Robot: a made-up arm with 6 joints. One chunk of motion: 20 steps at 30 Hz.
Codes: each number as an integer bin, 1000 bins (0 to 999) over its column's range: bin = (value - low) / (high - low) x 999, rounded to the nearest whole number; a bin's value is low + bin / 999 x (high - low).
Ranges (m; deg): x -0.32..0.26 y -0.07..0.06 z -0.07..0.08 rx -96..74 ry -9..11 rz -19..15
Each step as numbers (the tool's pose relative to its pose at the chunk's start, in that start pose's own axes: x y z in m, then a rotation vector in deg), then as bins.
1 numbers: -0.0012 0.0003 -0.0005 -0.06 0.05 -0.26
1 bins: 549 540 463 564 452 551
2 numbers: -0.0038 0.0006 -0.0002 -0.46 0.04 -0.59
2 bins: 545 543 465 561 452 541
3 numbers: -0.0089 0.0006 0.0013 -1.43 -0.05 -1.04
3 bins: 536 543 475 556 447 528
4 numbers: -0.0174 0.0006 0.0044 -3.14 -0.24 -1.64
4 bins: 521 543 496 546 438 510
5 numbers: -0.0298 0.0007 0.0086 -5.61 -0.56 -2.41
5 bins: 500 543 523 531 422 487
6 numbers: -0.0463 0.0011 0.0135 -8.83 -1.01 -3.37
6 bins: 471 546 556 512 399 459
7 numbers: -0.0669 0.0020 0.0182 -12.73 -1.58 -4.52
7 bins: 436 553 587 489 371 425
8 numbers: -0.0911 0.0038 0.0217 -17.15 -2.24 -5.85
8 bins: 394 567 611 463 338 386
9 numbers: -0.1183 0.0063 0.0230 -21.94 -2.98 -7.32
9 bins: 347 586 619 435 301 343
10 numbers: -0.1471 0.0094 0.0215 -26.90 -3.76 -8.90
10 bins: 298 610 609 406 262 297
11 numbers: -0.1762 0.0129 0.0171 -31.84 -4.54 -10.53
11 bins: 248 637 580 377 223 249
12 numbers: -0.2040 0.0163 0.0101 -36.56 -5.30 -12.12
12 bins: 200 663 533 349 185 202
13 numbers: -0.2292 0.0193 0.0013 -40.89 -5.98 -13.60
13 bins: 156 686 475 324 151 159
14 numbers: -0.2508 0.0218 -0.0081 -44.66 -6.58 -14.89
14 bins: 119 705 412 302 121 121
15 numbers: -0.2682 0.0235 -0.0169 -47.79 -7.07 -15.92
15 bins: 89 719 354 283 96 90
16 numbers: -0.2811 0.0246 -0.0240 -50.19 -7.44 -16.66
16 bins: 67 727 306 269 78 69
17 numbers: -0.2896 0.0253 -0.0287 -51.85 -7.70 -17.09
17 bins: 52 732 275 259 65 56
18 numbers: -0.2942 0.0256 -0.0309 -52.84 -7.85 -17.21
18 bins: 44 735 260 254 57 53
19 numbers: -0.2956 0.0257 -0.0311 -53.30 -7.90 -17.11
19 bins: 42 735 259 251 55 56
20 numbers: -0.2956 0.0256 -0.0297 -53.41 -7.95 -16.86
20 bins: 42 735 268 250 52 63
